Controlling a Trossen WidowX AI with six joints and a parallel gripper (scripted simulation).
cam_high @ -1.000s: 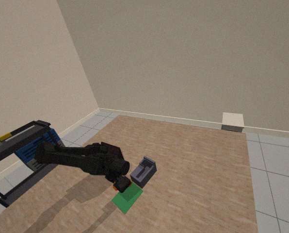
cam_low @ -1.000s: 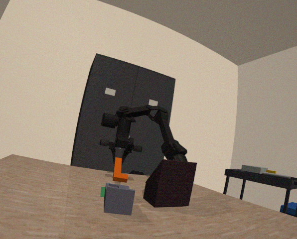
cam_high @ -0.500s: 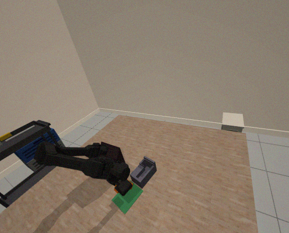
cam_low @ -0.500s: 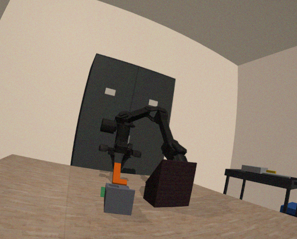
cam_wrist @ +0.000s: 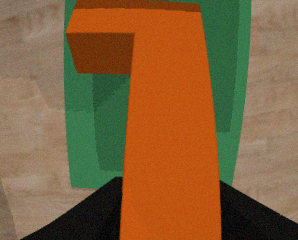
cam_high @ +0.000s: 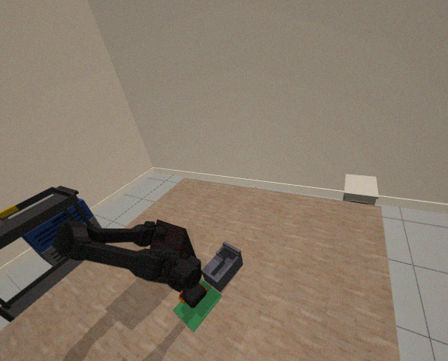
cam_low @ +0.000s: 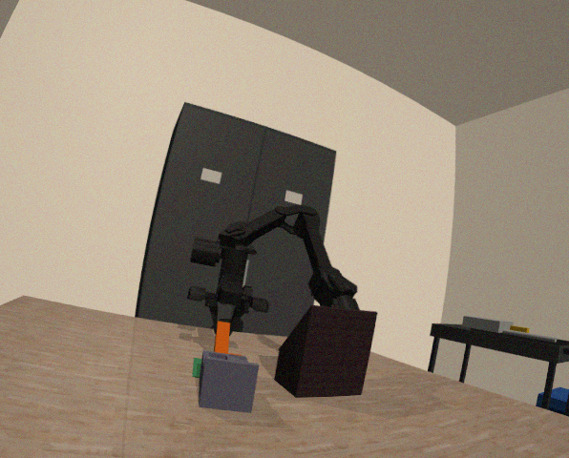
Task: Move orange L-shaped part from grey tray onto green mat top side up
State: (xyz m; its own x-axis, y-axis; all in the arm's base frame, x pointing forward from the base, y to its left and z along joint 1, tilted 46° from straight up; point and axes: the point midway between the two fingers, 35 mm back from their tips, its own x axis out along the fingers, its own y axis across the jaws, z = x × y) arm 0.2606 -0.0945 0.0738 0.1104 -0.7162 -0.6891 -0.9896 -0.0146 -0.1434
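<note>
My gripper tip is 20 mm to the right of the green mat and 100 mm above it. From my gripper tip the other things lie so: orange L-shaped part (10 mm behind, 40 mm to the left, 30 mm below).
</note>
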